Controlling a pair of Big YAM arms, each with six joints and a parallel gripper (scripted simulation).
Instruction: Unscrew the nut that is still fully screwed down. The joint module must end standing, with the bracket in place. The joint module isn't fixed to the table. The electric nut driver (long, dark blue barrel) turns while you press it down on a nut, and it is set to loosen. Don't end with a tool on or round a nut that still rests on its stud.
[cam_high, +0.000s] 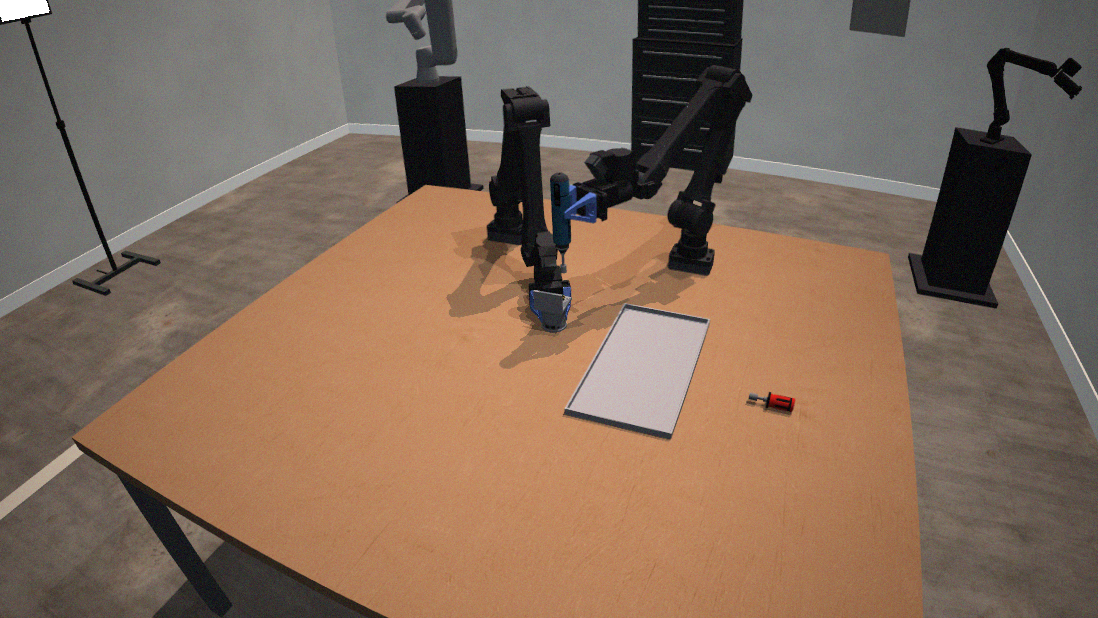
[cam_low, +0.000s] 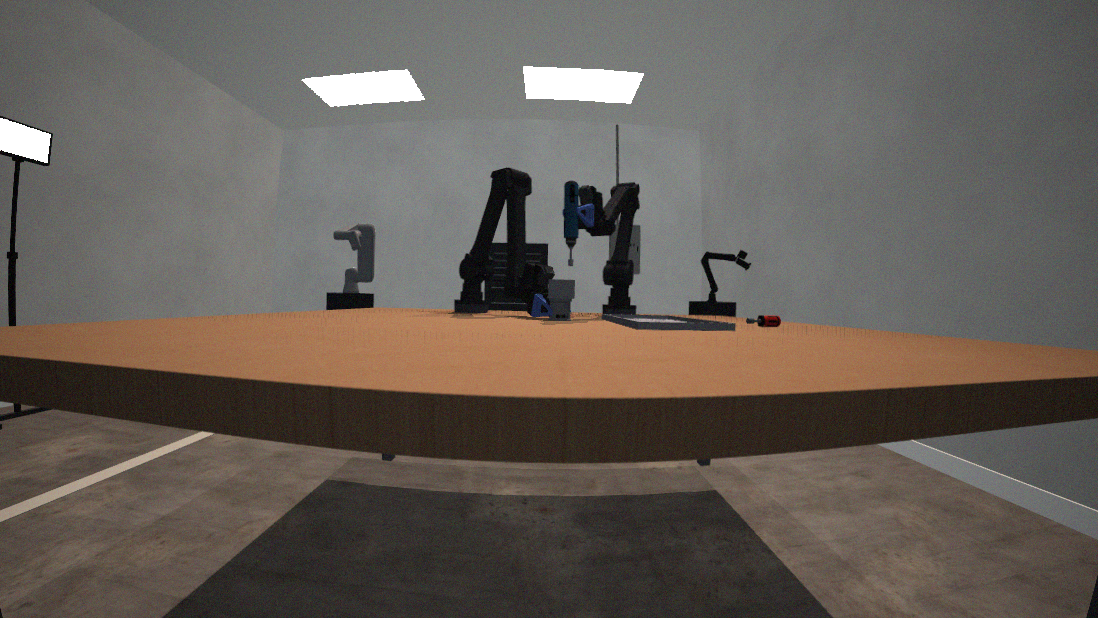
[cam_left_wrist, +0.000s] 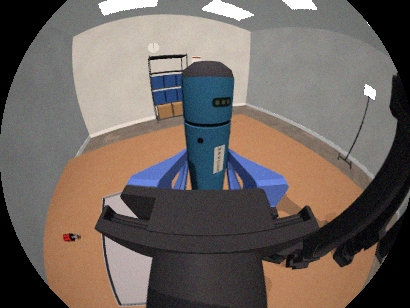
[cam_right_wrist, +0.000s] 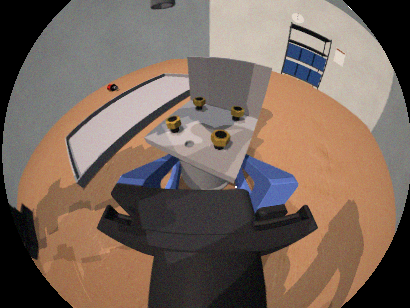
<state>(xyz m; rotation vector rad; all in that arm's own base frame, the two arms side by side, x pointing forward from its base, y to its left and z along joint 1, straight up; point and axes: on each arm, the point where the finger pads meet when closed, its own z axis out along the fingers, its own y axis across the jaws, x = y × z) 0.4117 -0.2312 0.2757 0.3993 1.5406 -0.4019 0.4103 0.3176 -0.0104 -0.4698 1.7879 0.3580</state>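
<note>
The joint module lies 10 mm above my right hand. Round my right hand: flat grey tray (80 mm ahead, 250 mm to the left, 20 mm below); red-handled tool (130 mm ahead, 540 mm to the left, 10 mm below); grey bracket (50 mm above).
</note>
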